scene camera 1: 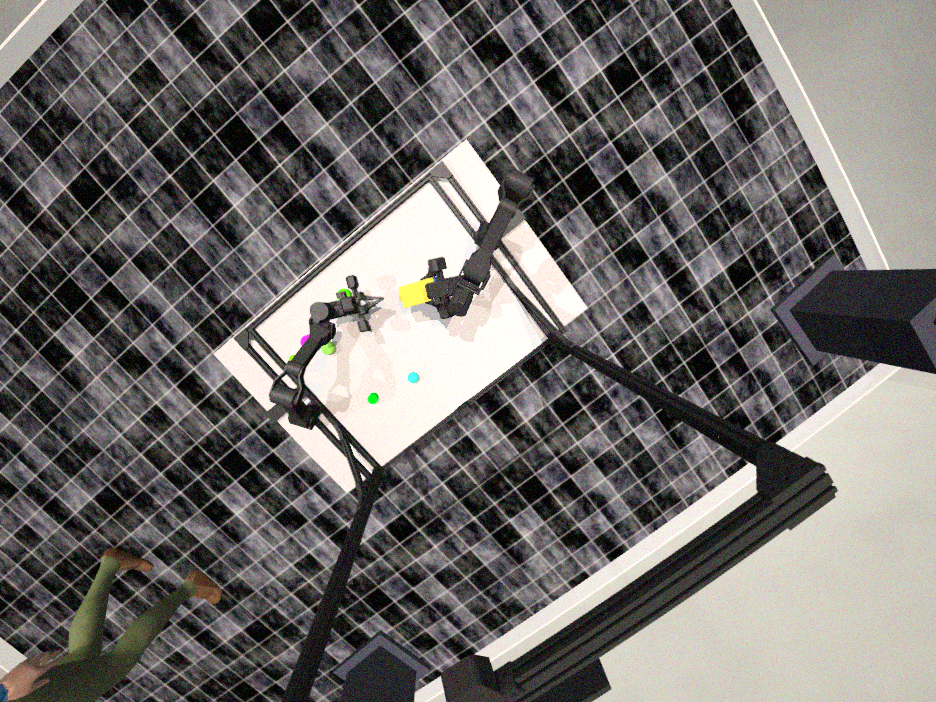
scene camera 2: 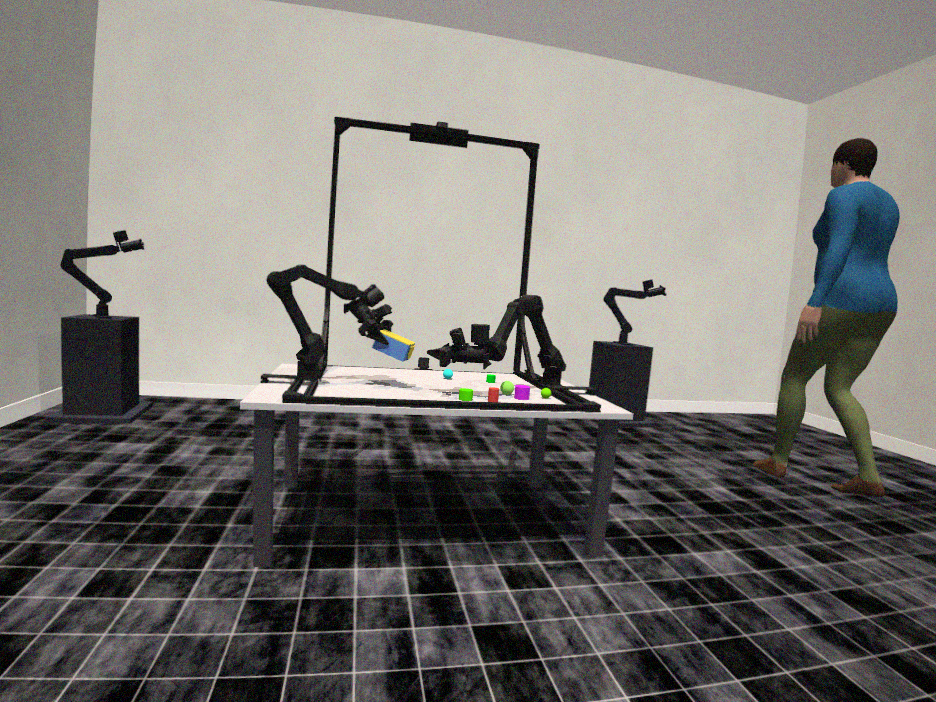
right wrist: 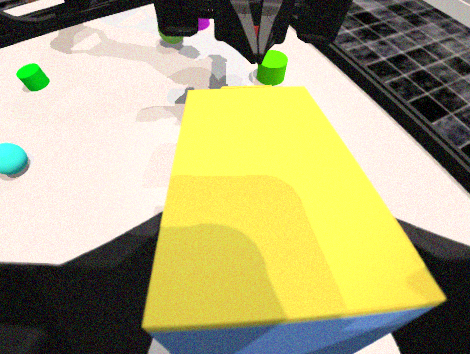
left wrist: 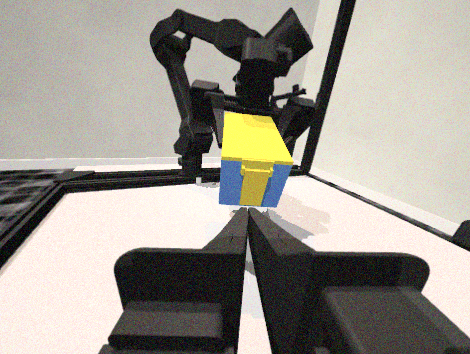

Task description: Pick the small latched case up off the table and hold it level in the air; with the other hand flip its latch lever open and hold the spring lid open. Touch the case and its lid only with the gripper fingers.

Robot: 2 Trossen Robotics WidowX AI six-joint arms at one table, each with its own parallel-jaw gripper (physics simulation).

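Pixels of known places: left gripper, between the fingertips: [scene camera 1: 383,298] [scene camera 2: 427,351] [right wrist: 257,59] [left wrist: 246,213]; right gripper, between the fingertips: [scene camera 1: 423,291] [scene camera 2: 392,344] [right wrist: 261,210]; left arm's base, origin of its link: [scene camera 1: 310,412] [scene camera 2: 551,384] [right wrist: 81,2]; right arm's base, origin of its link: [scene camera 2: 307,378] [left wrist: 191,172].
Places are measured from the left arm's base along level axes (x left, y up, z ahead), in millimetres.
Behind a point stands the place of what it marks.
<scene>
The case [scene camera 1: 413,293] {y 157, x 55, z 618 mm} [scene camera 2: 394,346] {y 131, x 78, z 642 mm} [left wrist: 256,135] {y 160, x 46, z 621 mm} [right wrist: 250,150] {y 163, x 41, z 629 mm}, a blue box with a closed yellow lid, hangs above the table, tilted down toward its latch end in scene camera 2. Its yellow latch lever [left wrist: 254,187] {y 115, x 71, z 578 mm} lies flat against the end face that points at the left gripper. My right gripper [scene camera 1: 431,290] {y 135, x 39, z 645 mm} [scene camera 2: 380,337] {y 135, x 39, z 645 mm} is shut on the case from the opposite end, its fingers along the sides. My left gripper [scene camera 1: 381,299] {y 121, x 111, z 532 mm} [scene camera 2: 429,352] {y 121, x 111, z 532 mm} [left wrist: 246,213] {y 121, x 111, z 532 mm} [right wrist: 257,59] {y 121, x 111, z 532 mm} is shut and empty, tips together, apart from the case, in front of the latch face. The case's underside is hidden.
On the table [scene camera 1: 483,332] {y -19, x -222, z 697 mm} stand a bright green cylinder [scene camera 2: 465,394] {y 2, x 246, z 421 mm} [right wrist: 272,67] {y 14, x 212, z 431 mm}, a red cylinder [scene camera 2: 492,394] {y 8, x 263, z 334 mm}, a purple cylinder [scene camera 2: 522,391] {y 11, x 215, z 210 mm}, a light green ball [scene camera 2: 507,387] {y 11, x 151, z 242 mm}, a darker green cylinder [scene camera 1: 372,398] {y 9, x -121, z 217 mm} [right wrist: 33,77] {y 4, x -118, z 232 mm} and a cyan ball [scene camera 1: 413,377] {y 21, x -165, z 391 mm} [right wrist: 11,159] {y 11, x -157, z 400 mm}. A black frame edges the table.
</scene>
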